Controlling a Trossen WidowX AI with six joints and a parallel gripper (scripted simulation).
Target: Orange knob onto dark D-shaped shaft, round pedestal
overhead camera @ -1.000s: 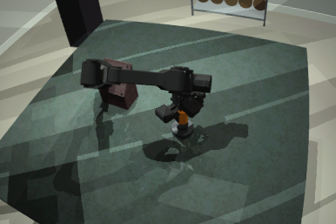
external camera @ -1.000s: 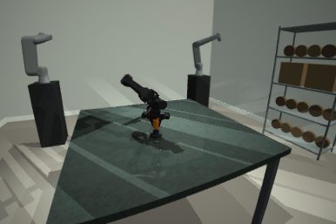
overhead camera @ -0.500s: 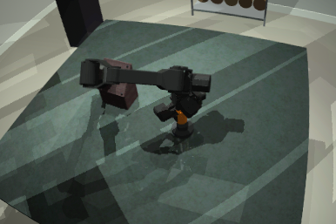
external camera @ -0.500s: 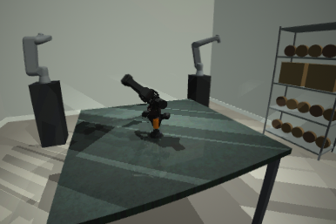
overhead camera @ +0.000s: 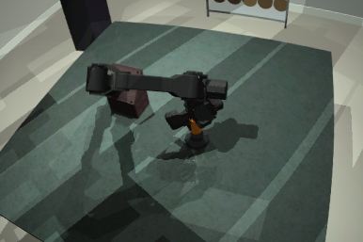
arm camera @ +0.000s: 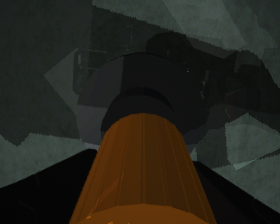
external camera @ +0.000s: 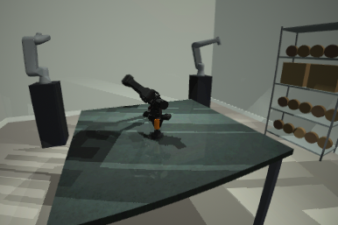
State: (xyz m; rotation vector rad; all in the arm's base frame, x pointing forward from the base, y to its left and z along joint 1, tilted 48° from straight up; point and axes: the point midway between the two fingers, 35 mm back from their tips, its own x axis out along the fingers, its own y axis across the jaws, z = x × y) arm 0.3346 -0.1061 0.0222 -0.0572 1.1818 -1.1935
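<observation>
Right now the orange knob is 20 mm above my gripper tip. From my gripper tip the other things lie so: round pedestal 40 mm below.
</observation>
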